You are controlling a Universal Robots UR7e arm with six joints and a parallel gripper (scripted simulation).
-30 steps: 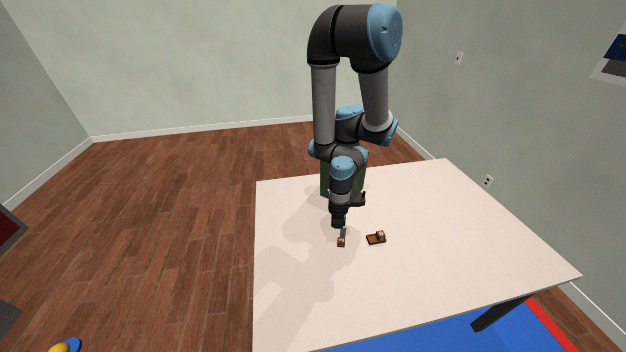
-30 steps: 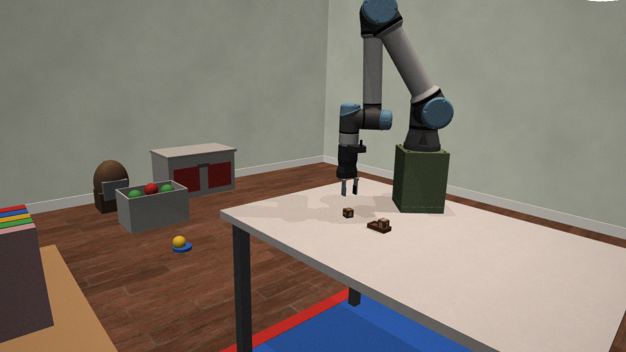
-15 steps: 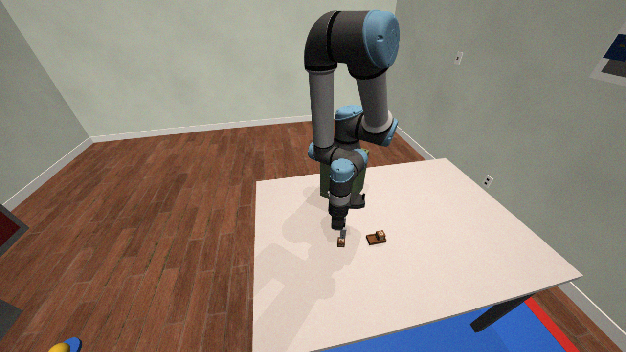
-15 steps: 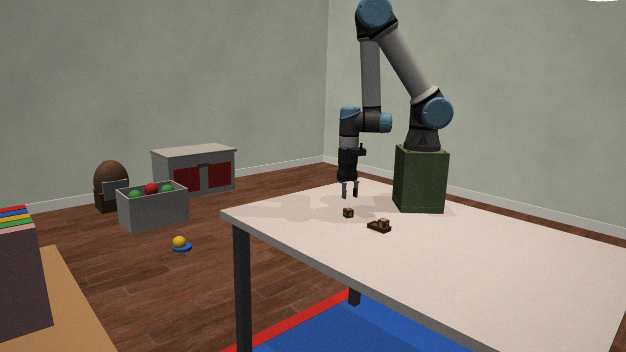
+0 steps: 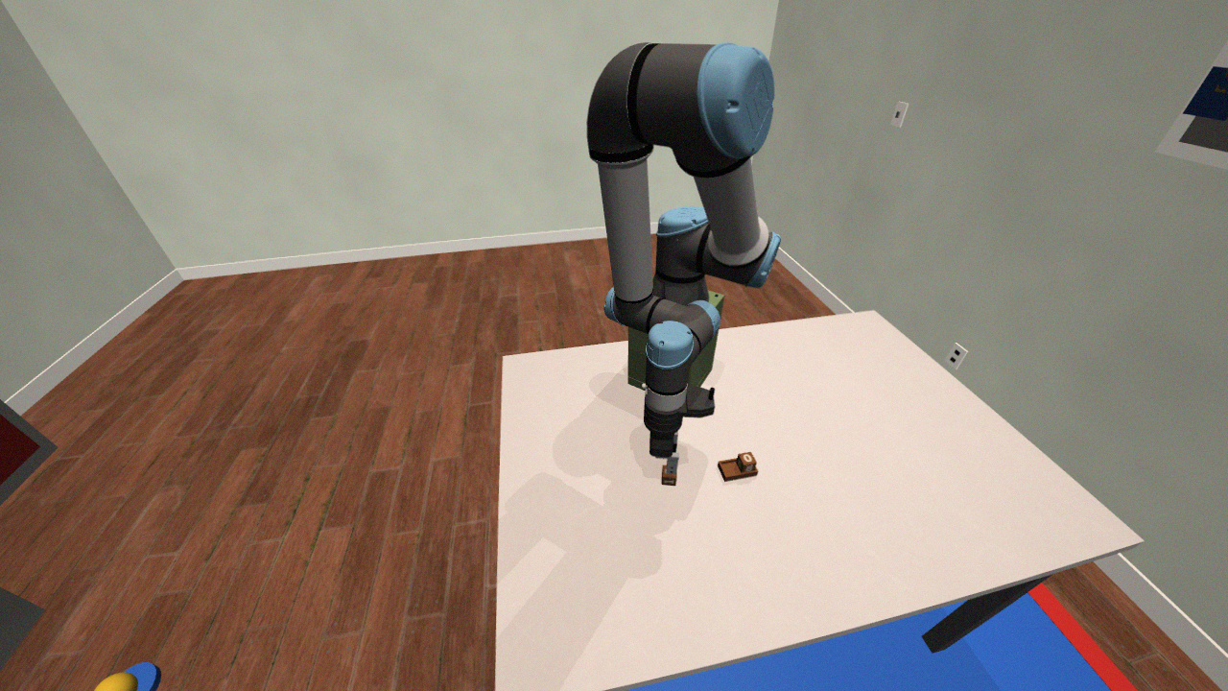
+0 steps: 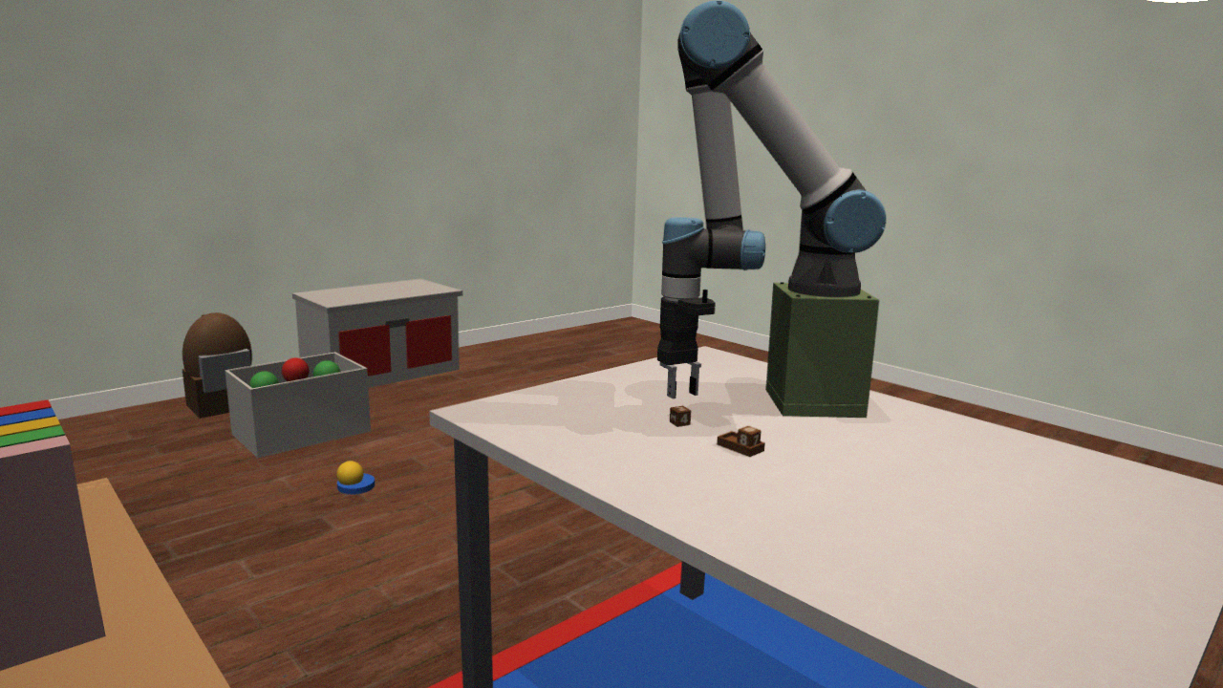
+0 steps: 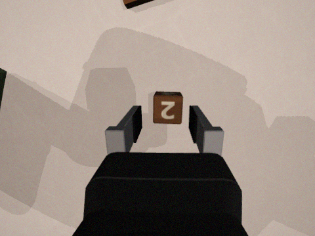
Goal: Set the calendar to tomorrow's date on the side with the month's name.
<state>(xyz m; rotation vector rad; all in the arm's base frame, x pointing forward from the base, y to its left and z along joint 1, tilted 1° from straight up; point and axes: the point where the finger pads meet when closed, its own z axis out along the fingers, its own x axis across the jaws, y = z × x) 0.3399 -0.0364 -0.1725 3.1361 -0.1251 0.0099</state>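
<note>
My hand is 60 mm above the brown cube.
</note>
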